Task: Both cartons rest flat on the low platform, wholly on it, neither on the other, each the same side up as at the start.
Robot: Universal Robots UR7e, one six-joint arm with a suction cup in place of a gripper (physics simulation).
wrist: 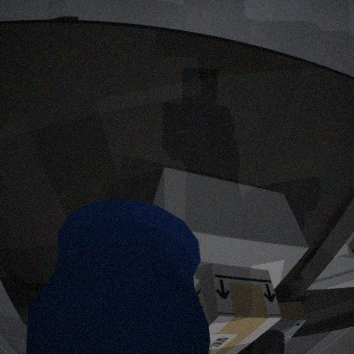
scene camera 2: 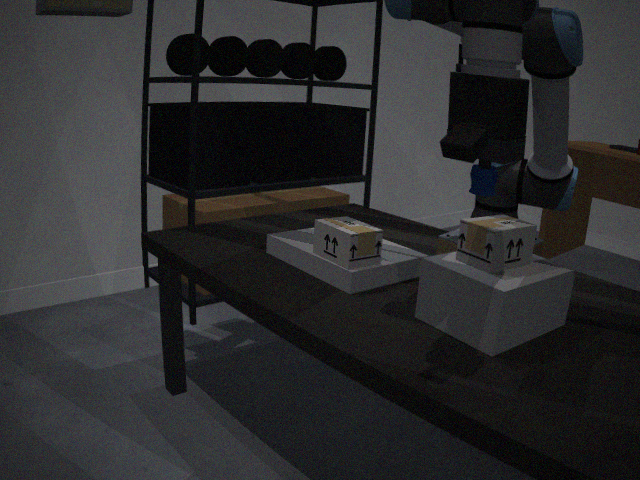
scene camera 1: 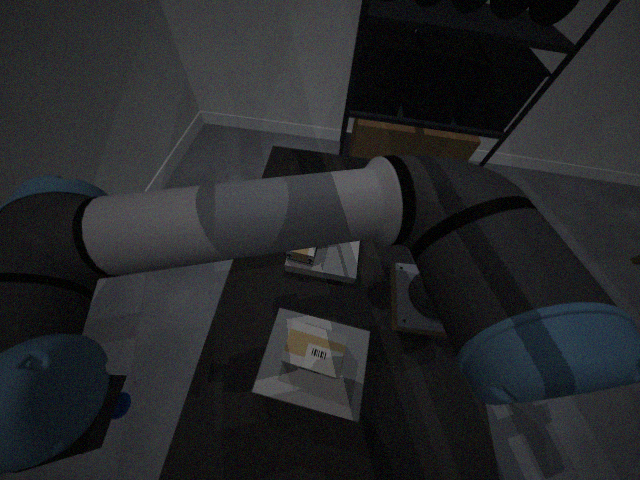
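Observation:
One carton, white with tan tape, rests flat on the low white platform, arrows up in scene camera 2. The arm hides part of both in scene camera 1. The other carton rests on the taller white block, its arrows also up in scene camera 2. My gripper, a blue suction cup, is open and carries nothing. It hangs above the height of the block's carton, apart from it.
Both supports stand on the dark table. The arm's base plate is at the table's far side from scene camera 2. A black shelf rack stands beyond one table end. A wooden desk stands behind.

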